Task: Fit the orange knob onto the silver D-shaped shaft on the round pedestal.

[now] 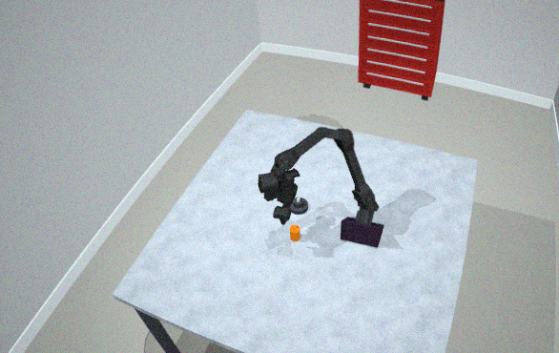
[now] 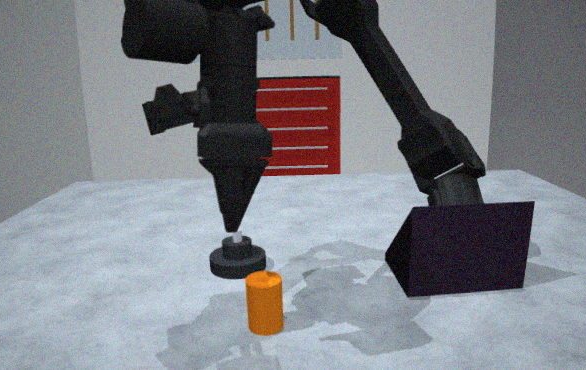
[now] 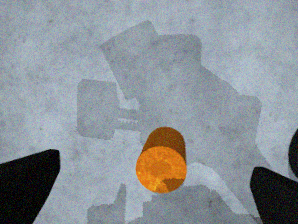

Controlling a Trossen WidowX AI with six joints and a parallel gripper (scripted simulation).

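Now: gripper tip 9 cm above the orange knob and 3 cm past it. From my gripper tip the other things lie so: round dark pedestal (17 cm to the right, 10 cm below).
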